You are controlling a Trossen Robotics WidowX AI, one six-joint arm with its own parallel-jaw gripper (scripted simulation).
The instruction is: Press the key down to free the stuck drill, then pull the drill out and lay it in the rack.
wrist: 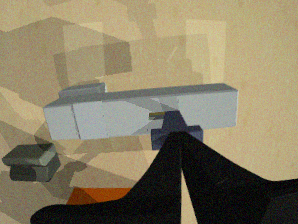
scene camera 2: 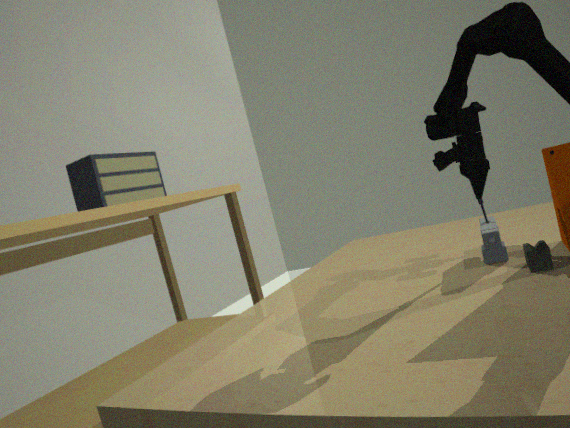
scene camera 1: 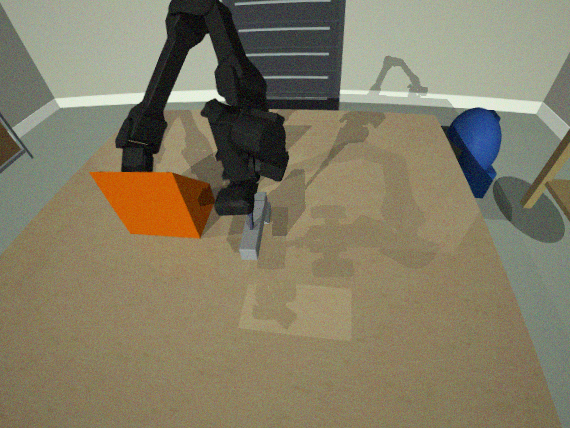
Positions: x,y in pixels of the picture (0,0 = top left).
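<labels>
My gripper: wrist view (pixel 177 138), scene camera 2 (pixel 479 199), scene camera 1 (pixel 251 208).
</labels>
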